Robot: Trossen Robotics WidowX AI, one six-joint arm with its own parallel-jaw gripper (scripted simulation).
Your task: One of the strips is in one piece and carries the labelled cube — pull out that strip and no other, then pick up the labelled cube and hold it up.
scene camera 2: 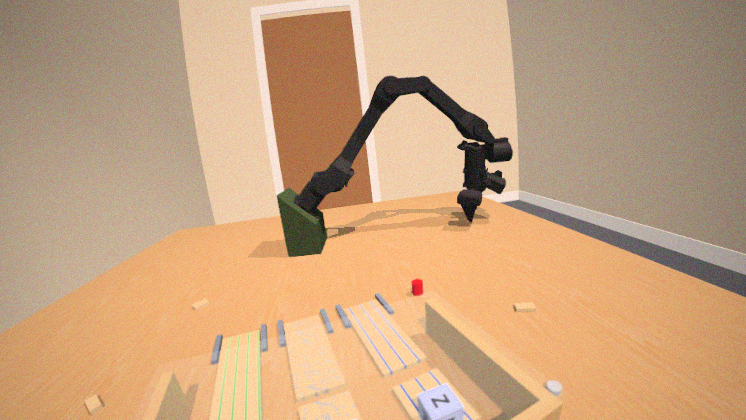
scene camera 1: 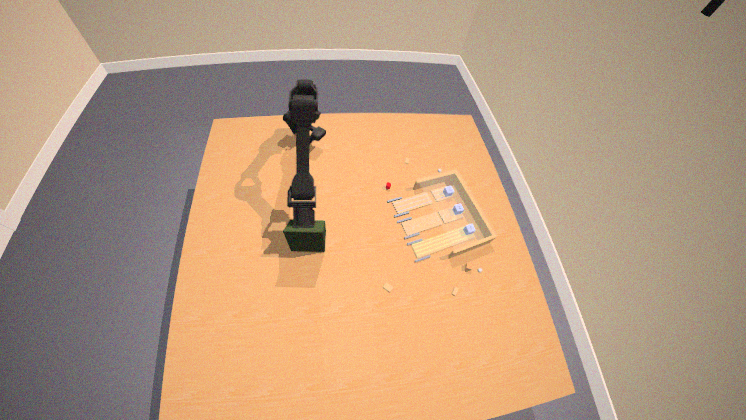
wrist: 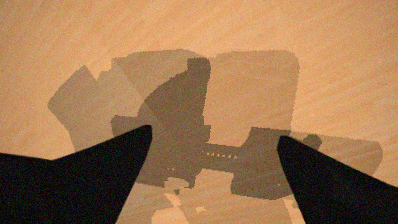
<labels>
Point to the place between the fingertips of my gripper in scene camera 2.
At 472, 215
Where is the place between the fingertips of my gripper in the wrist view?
215, 137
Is my gripper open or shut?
Open.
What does my gripper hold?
Nothing.
</labels>
